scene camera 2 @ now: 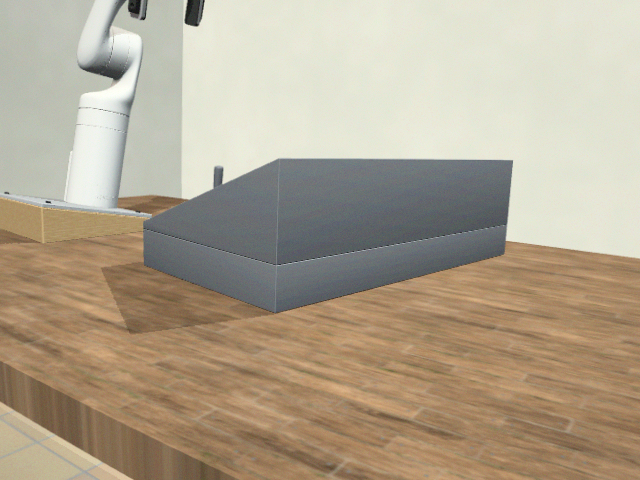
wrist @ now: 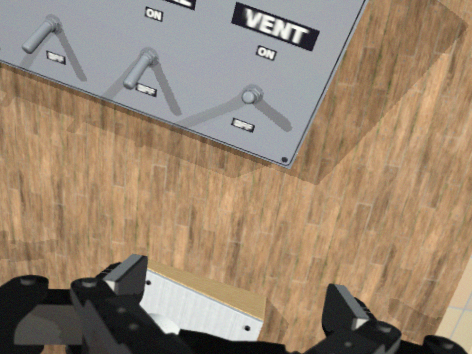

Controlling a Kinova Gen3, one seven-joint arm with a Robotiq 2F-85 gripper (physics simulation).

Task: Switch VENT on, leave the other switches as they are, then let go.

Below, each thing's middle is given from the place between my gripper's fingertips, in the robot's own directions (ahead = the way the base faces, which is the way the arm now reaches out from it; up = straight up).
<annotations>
My gripper is now 17 cm short of the grey sloped switch box (scene camera 2: 296,231), 19 cm to the right of it and 24 cm above it.
</annotations>
